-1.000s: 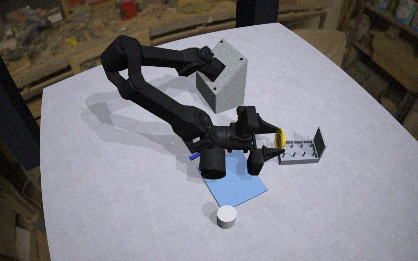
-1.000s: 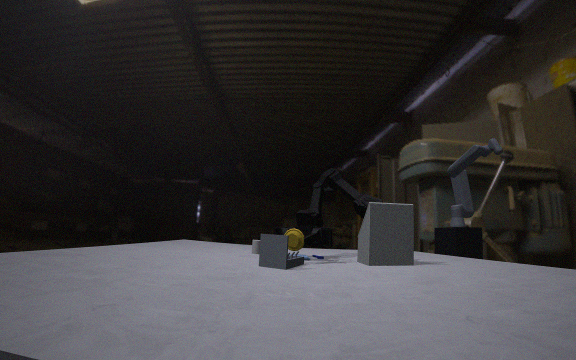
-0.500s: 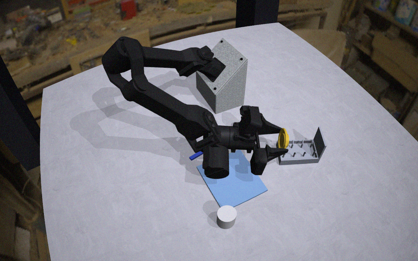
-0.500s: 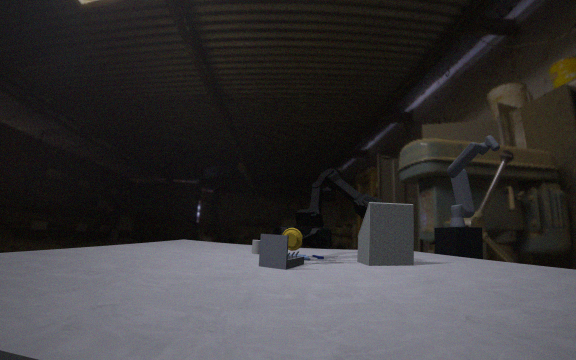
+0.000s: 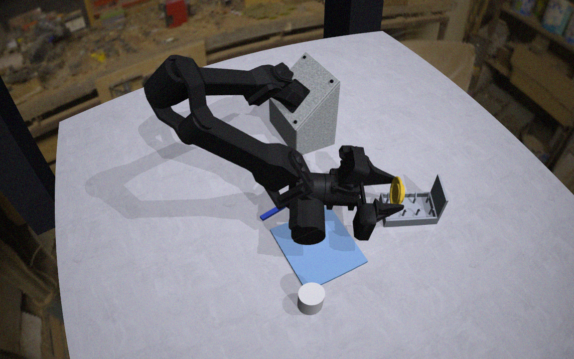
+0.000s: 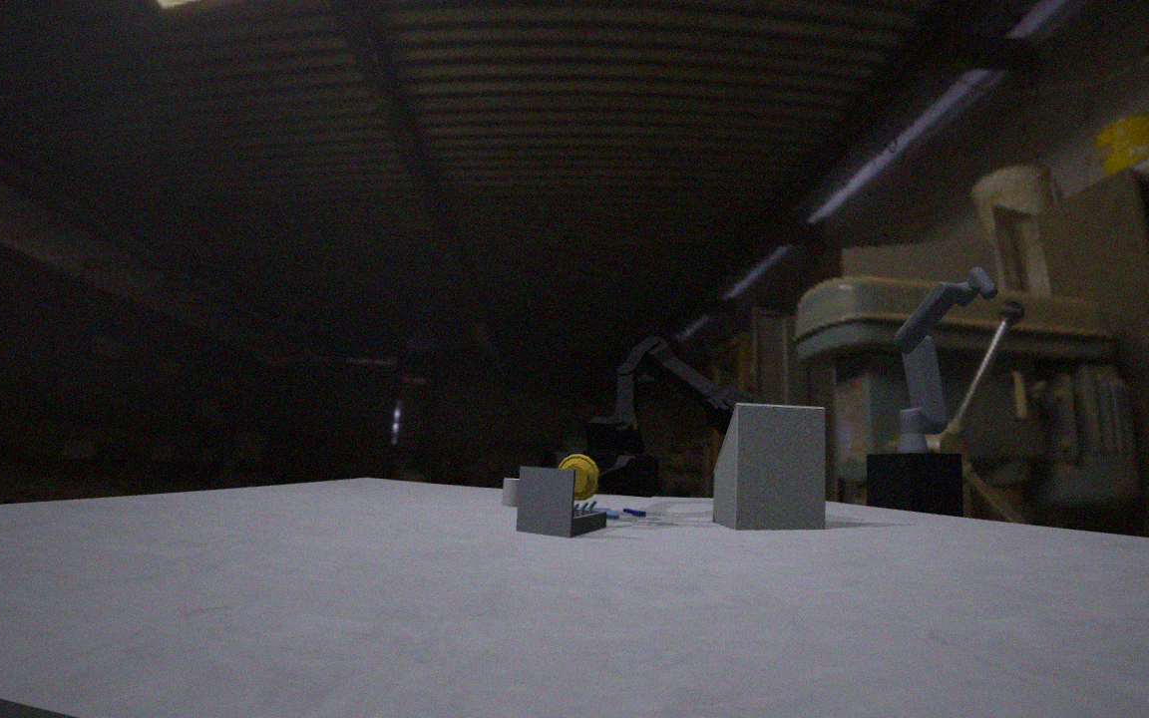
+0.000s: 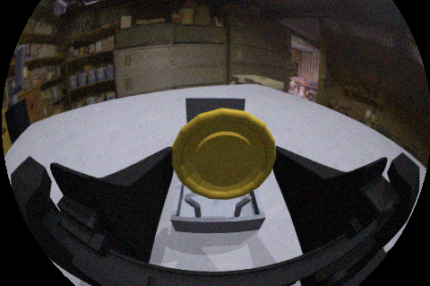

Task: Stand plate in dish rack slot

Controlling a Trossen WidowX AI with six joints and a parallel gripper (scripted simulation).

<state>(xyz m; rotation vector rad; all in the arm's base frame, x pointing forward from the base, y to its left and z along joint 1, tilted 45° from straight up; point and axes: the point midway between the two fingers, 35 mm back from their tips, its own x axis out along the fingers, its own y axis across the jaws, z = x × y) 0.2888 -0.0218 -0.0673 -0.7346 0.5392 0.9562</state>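
Now: the grey dish rack 4 cm below my gripper tip, 3 cm to the left of it and 1 cm ahead of it. Also, from my gripper tip: light blue mat: 18 cm to the right, 6 cm below, 1 cm behind; blue spoon: 19 cm to the right, 13 cm behind, 6 cm below; yellow plate: 1 cm to the right.
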